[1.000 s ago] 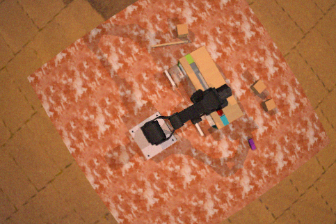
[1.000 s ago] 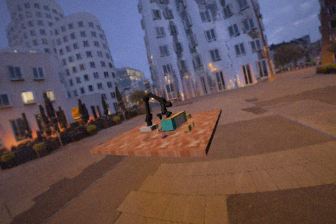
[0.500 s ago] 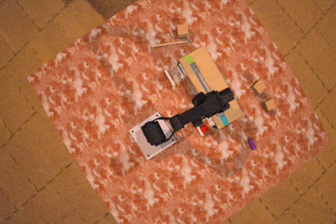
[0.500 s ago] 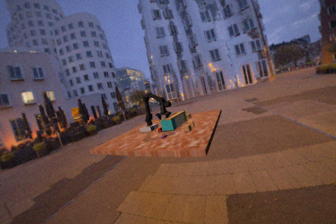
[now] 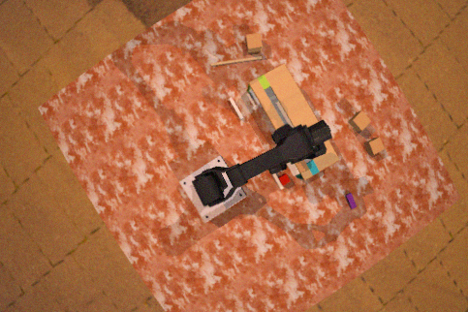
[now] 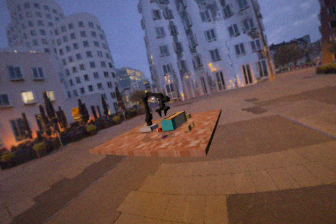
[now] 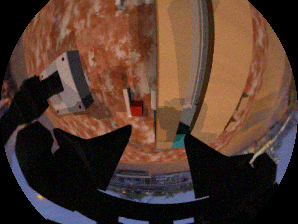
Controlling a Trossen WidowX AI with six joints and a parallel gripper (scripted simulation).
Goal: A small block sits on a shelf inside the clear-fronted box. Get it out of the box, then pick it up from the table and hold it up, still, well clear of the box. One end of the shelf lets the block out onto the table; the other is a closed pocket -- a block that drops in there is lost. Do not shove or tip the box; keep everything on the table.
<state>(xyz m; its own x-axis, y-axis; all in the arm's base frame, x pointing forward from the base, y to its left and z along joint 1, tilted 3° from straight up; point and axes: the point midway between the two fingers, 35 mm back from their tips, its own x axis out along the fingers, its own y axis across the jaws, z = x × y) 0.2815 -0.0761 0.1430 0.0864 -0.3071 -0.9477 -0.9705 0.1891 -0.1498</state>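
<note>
The small red block is 130 mm below my gripper tip, 50 mm to the right of it and 50 mm behind it. From my gripper tip the other things lie so: thin wooden stick (430 mm to the left, 150 mm below, 40 mm ahead); box (110 mm to the left, 90 mm below, 40 mm ahead).
</note>
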